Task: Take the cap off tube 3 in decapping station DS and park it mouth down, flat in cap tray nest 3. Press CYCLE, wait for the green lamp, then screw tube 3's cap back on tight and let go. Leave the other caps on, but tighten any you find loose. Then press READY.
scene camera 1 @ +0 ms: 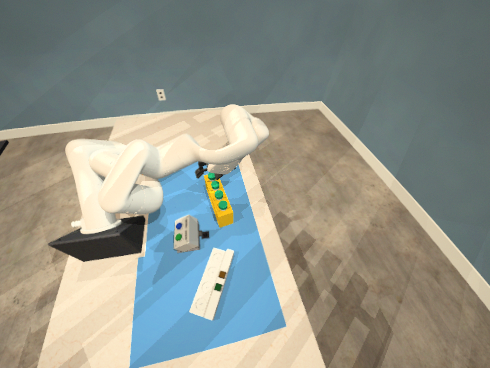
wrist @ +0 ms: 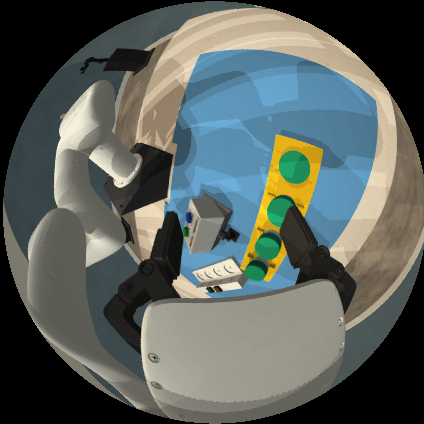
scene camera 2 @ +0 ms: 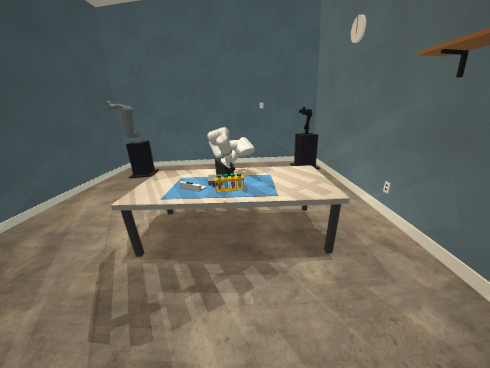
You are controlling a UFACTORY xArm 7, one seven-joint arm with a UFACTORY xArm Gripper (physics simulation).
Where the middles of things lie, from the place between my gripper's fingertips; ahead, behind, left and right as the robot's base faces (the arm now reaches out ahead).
I see my gripper 11 cm past the grey button box (scene camera 1: 190, 241), 14 cm to the left of it and 14 cm above it.
